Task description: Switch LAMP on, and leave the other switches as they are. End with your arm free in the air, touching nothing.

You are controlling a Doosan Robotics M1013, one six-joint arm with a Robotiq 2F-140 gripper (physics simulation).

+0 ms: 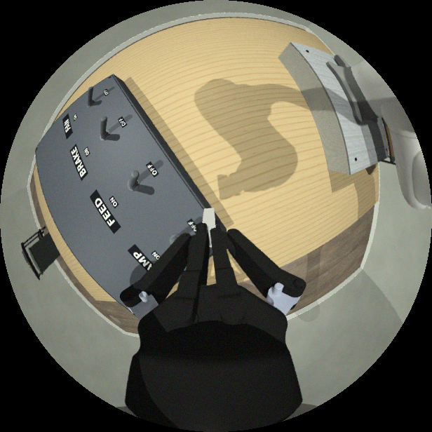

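Observation:
A dark grey switch panel (65, 200) lies at the left, with labels FAN (67, 125), BRAKE (78, 162), FEED (105, 211) and a partly covered LAMP label (140, 256). The FAN lever (91, 96), BRAKE lever (104, 128) and FEED lever (133, 180) stand up from it. The LAMP switch (175, 237) is mostly hidden behind the left finger, so its position cannot be told. My gripper (209, 215) is shut and empty, its pale tip over the panel's right edge near LAMP's OFF mark (192, 225). Whether it touches the panel is unclear.
The panel lies on a wooden table (240, 55). A metal block (345, 120) stands at the upper right beside the pale robot arm (412, 150). The arm's shadow falls across the table between block and panel. A small dark framed object (42, 252) shows beyond the left table edge.

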